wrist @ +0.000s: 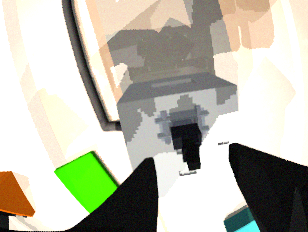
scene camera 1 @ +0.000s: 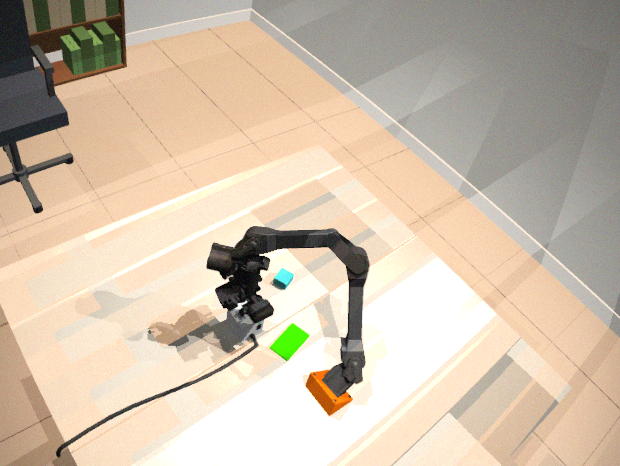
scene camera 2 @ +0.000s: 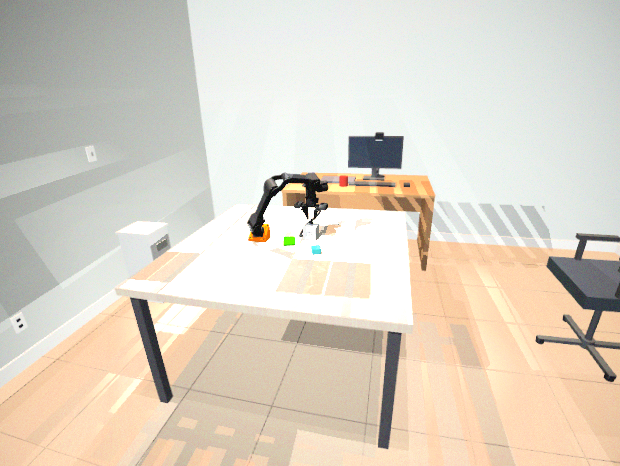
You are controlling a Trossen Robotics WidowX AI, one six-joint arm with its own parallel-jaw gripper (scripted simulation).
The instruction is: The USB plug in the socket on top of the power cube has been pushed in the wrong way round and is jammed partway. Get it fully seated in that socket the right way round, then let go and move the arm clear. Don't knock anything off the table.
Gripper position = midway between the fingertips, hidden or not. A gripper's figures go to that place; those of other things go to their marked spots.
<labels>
My gripper (wrist: 192, 159) is 10 cm from the lens. A dark USB plug (wrist: 186, 135): 11 cm from the lens. A flat green block (wrist: 86, 178) is 24 cm from the lens. A white power cube (wrist: 140, 105): 12 cm from the lens. The marked spots on the dark USB plug and the flat green block are 16 cm apart.
</labels>
